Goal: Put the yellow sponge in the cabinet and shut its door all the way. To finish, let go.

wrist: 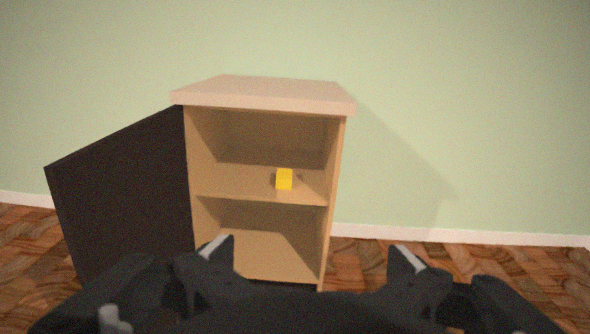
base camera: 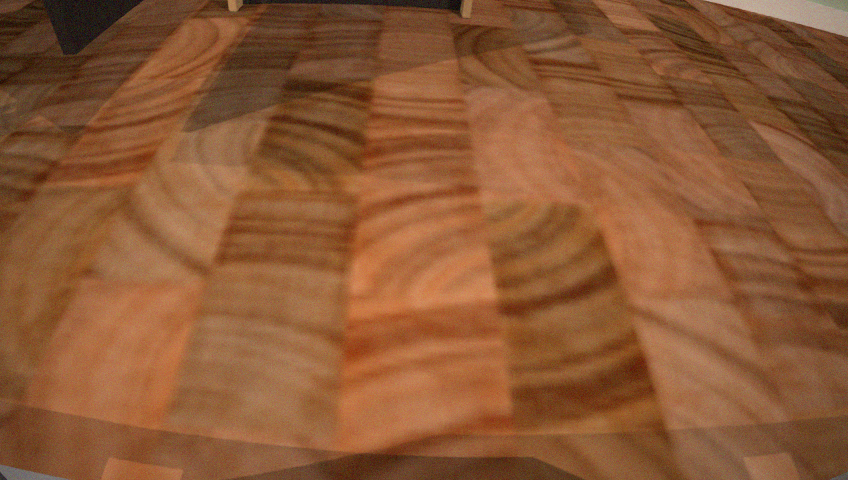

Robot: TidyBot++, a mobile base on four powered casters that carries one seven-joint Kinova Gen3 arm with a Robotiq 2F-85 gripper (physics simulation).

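Frame: origin at the arm's base, x right, y back, z down, level; metres.
Seen in the pictures: gripper, fingertip midpoint: (wrist: 310,257).
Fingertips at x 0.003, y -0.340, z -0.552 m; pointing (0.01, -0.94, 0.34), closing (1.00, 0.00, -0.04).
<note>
A point is followed by its place in that frame.
The yellow sponge (wrist: 284,179) @(x -0.083, y -1.215, z -0.182 m) sits on the middle shelf inside the cabinet (wrist: 262,102) @(x -0.152, y -1.076, z -0.495 m) (base camera: 466,7) @(x 0.099, y -1.125, z 0.371 m), right of the shelf's centre. The cabinet has a pale top and light wood sides, and its front is open. Its dark door (wrist: 122,195) @(x -0.402, y -0.723, z -0.339 m) (base camera: 77,26) @(x -0.397, y -0.583, z 0.219 m) stands wide open on the left side. My gripper (wrist: 310,257) @(x 0.003, y -0.340, z -0.552 m) is open and empty. It is well back from the cabinet, in front of it, and its fingers overlap the lower part of the cabinet in the wrist view. The sponge does not show in the base camera view.
The cabinet stands in front of a green wall (wrist: 450,100) @(x 0.712, y -1.720, z -0.475 m) with a white baseboard (wrist: 450,235) @(x 0.939, y -1.715, z 0.343 m). The floor (base camera: 416,237) @(x 0.010, y -0.452, z 0.397 m) (wrist: 525,270) @(x 1.332, y -1.480, z 0.397 m) is wood parquet. In the base camera view the cabinet's feet and the door's lower corner show at the top edge, and shadows lie across the floor.
</note>
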